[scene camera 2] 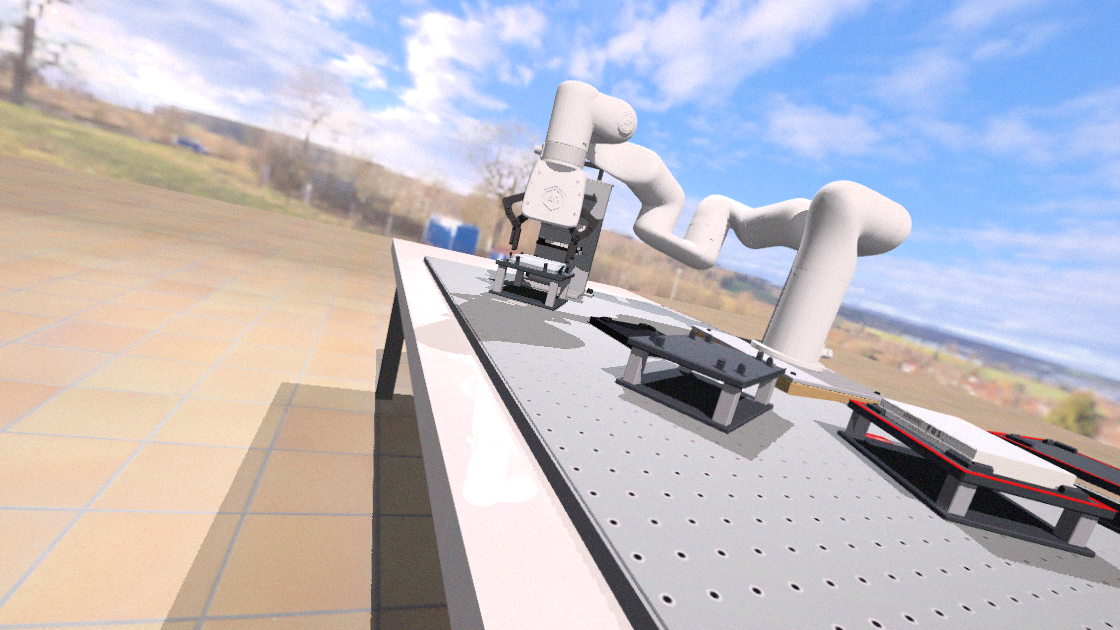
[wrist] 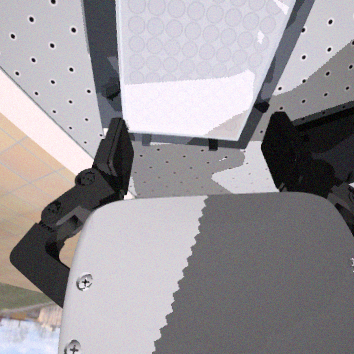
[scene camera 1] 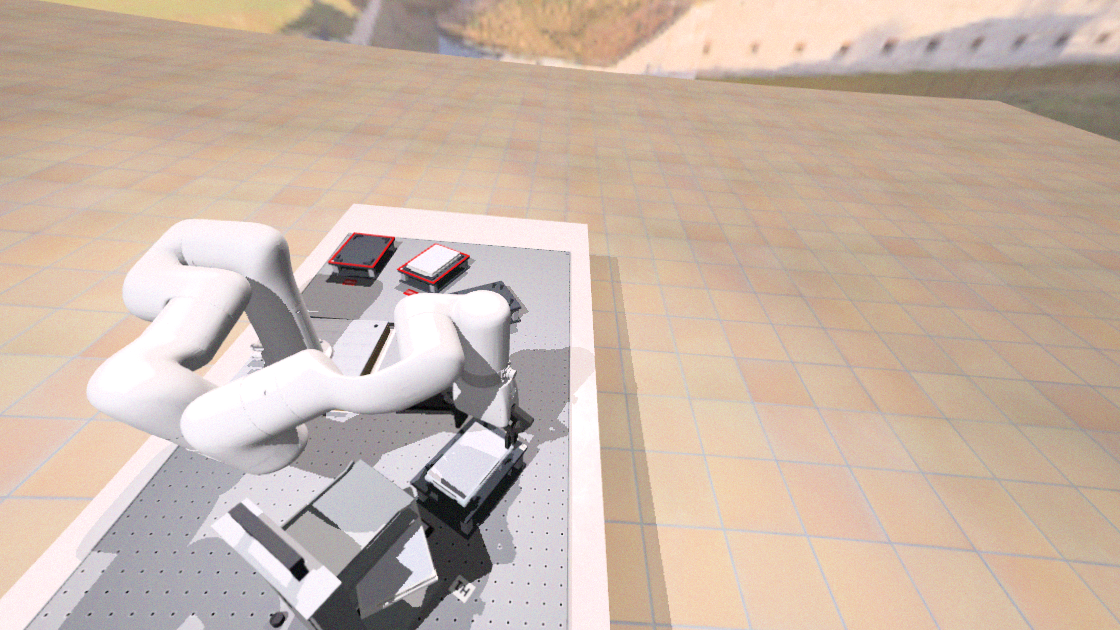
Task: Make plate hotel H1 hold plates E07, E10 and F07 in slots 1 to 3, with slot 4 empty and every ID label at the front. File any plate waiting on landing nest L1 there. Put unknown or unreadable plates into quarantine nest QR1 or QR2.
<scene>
My gripper is open, with nothing in its grasp. Also in view: a clear well plate.
</scene>
